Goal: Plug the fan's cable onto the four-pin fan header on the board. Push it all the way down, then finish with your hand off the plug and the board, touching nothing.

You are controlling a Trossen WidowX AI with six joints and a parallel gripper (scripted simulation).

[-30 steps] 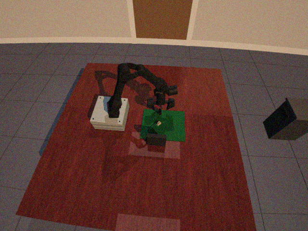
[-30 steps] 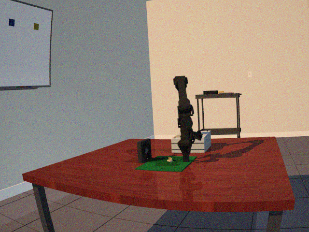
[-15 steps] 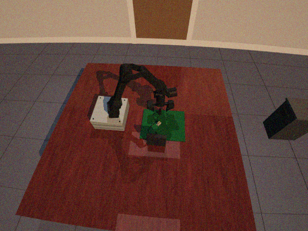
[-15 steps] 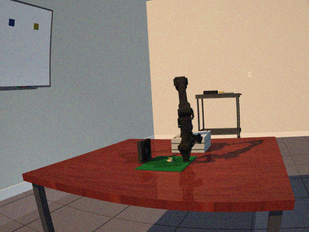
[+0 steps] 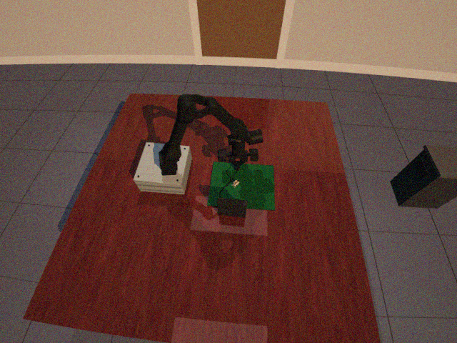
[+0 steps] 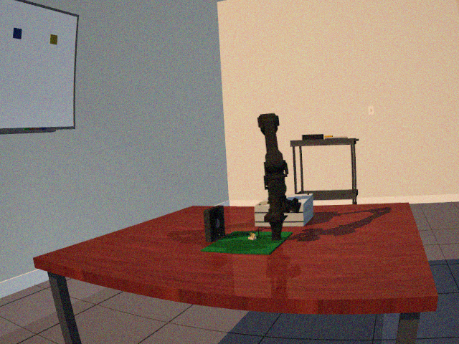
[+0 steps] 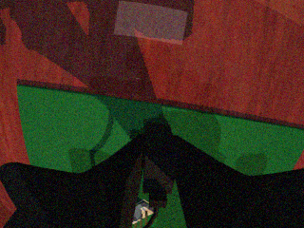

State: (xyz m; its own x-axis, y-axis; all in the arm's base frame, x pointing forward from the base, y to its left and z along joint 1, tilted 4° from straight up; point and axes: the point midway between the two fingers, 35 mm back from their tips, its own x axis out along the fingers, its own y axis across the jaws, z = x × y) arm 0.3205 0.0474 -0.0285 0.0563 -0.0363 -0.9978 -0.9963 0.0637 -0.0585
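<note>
The fan header is 10 cm to the right of my gripper tip, 2 cm below it and 2 cm behind it. Round my gripper tip: green board (10 cm to the right, 3 cm below, 1 cm ahead); then dark plug (1 cm to the right, 1 cm above); then black fan (24 cm to the right, 5 cm behind, 4 cm above).
</note>
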